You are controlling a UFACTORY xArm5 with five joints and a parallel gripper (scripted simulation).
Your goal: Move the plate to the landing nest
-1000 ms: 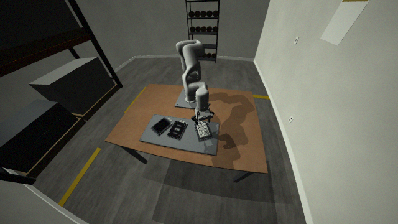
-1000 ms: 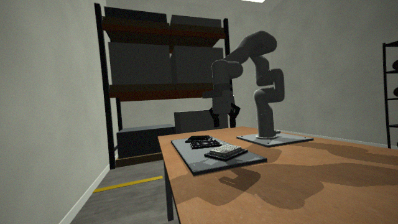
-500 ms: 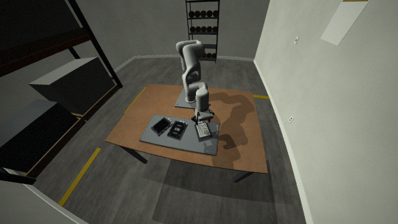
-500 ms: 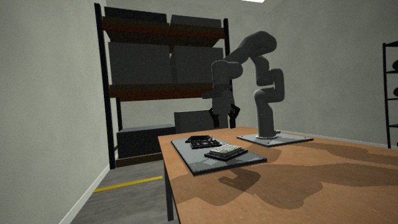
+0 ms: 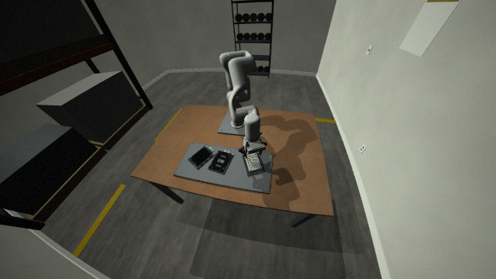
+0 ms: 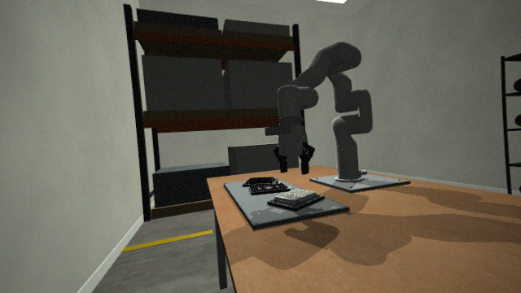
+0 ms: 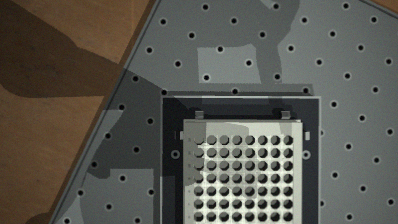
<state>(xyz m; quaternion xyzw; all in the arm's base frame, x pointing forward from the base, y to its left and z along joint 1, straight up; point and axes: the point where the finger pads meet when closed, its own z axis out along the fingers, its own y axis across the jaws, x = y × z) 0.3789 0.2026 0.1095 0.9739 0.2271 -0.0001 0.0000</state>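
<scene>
The white well plate C51 is 90 mm below my hand. From my hand the other things lie so: black well plate C15 (380 mm to the right, 90 mm below, 20 mm ahead); then nest N2 (100 mm below); then black nest (220 mm to the right, 100 mm below, 30 mm ahead).
</scene>
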